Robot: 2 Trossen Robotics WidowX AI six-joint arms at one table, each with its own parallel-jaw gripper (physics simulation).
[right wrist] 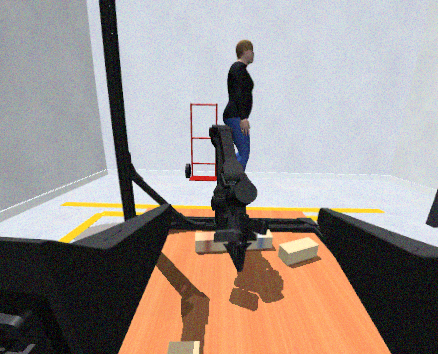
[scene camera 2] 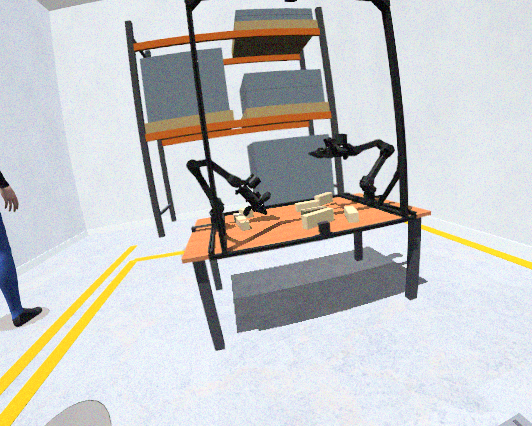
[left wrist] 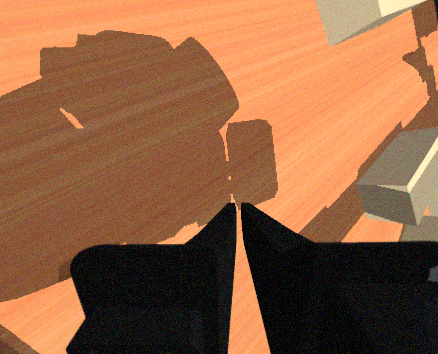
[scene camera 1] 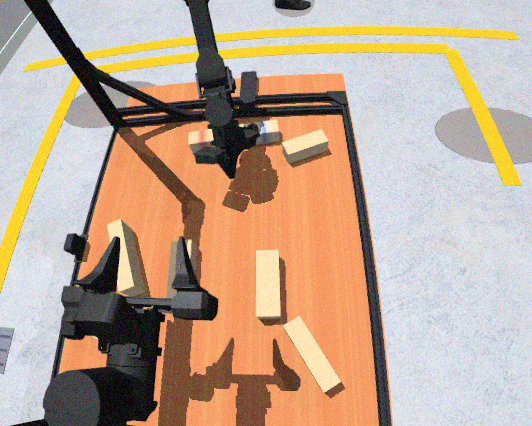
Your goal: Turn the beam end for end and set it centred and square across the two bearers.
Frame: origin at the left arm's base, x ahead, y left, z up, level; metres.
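Seen in the pictures: left gripper, fingertip midpoint: [right wrist: 239, 271] [scene camera 2: 266, 214] [left wrist: 237, 210] [scene camera 1: 231, 178]; right gripper, fingertip midpoint: [right wrist: 244, 212] [scene camera 2: 310, 153] [scene camera 1: 148, 236]; left arm's base, origin of the base link: [right wrist: 221, 221]; right arm's base, origin of the base link: [scene camera 2: 369, 201].
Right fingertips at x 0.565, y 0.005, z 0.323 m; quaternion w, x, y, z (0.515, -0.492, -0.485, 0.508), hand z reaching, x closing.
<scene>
Offsets run from my right fingertips to a thing's top centre. "spot": to the spot under its first point. Level surfaces: height alone.
The beam [scene camera 1: 270, 131] [right wrist: 203, 242], pale with a red band and a blue band, lies at the far end in scene camera 1; the left arm hides its middle. My left gripper [scene camera 1: 231, 175] [scene camera 2: 264, 211] [left wrist: 237, 210] [right wrist: 239, 271] is shut and empty, tips above the table and off the beam. My right gripper [scene camera 1: 150, 239] [scene camera 2: 311, 153] is open, empty and high. Two roughly parallel blocks, a shaded one @(0.037 m back, 0.067 m right, 0.295 m down) [scene camera 1: 173, 272] [left wrist: 395, 165] and a pale one @(0.010 m back, 0.134 m left, 0.295 m down) [scene camera 1: 267, 282] [left wrist: 350, 20], look like the bearers, though no marking confirms it.
Other pale blocks lie loose: one right of the beam @(0.386 m back, 0.234 m left, 0.298 m down) [scene camera 1: 306, 146] [right wrist: 298, 251], one at the left edge @(spot: 0.067 m back, 0.210 m right, 0.278 m down) [scene camera 1: 120, 255] and a slanted one @(0.137 m ahead, 0.220 m left, 0.279 m down) [scene camera 1: 312, 355]. A black frame [scene camera 1: 369, 260] borders the table @(0.342 m down) [scene camera 1: 320, 210]. A person [right wrist: 240, 95] stands beyond it.
</scene>
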